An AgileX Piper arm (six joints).
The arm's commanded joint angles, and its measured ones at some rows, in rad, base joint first. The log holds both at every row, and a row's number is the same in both.
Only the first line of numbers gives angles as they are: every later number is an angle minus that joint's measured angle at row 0.
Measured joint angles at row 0: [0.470, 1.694, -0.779, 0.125, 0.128, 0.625]
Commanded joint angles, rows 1 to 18: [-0.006, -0.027, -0.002, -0.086, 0.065, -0.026]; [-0.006, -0.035, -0.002, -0.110, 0.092, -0.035]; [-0.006, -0.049, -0.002, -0.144, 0.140, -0.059]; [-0.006, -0.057, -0.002, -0.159, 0.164, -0.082]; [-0.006, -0.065, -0.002, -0.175, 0.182, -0.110]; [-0.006, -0.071, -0.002, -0.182, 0.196, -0.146]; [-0.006, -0.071, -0.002, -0.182, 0.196, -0.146]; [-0.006, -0.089, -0.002, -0.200, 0.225, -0.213]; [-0.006, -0.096, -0.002, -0.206, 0.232, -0.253]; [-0.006, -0.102, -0.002, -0.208, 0.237, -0.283]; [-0.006, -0.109, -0.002, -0.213, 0.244, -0.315]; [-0.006, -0.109, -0.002, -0.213, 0.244, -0.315]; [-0.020, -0.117, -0.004, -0.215, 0.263, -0.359]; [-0.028, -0.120, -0.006, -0.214, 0.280, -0.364]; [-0.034, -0.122, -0.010, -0.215, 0.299, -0.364]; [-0.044, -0.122, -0.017, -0.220, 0.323, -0.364]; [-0.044, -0.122, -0.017, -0.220, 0.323, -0.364]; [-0.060, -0.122, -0.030, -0.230, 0.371, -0.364]
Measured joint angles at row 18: [-0.039, -0.114, -0.012, -0.209, 0.308, -0.343]
